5 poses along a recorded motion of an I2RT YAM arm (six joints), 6.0 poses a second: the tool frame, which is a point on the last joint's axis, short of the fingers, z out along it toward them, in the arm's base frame.
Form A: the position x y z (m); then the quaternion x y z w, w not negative.
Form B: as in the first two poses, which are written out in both.
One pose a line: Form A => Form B
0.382, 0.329, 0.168, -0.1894, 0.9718, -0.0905, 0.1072 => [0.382, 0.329, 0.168], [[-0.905, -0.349, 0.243], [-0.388, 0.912, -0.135], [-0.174, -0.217, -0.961]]
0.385, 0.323, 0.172, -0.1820, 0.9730, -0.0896, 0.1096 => [0.385, 0.323, 0.172], [[-0.910, -0.335, 0.246], [-0.374, 0.918, -0.134], [-0.181, -0.214, -0.960]]
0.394, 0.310, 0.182, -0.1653, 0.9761, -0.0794, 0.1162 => [0.394, 0.310, 0.182], [[-0.918, -0.304, 0.253], [-0.341, 0.933, -0.117], [-0.201, -0.193, -0.960]]
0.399, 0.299, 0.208, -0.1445, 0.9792, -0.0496, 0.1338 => [0.399, 0.299, 0.208], [[-0.922, -0.270, 0.276], [-0.296, 0.953, -0.058], [-0.248, -0.136, -0.959]]
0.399, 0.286, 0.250, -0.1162, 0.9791, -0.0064, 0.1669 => [0.399, 0.286, 0.250], [[-0.917, -0.225, 0.328], [-0.230, 0.973, 0.026], [-0.325, -0.051, -0.944]]
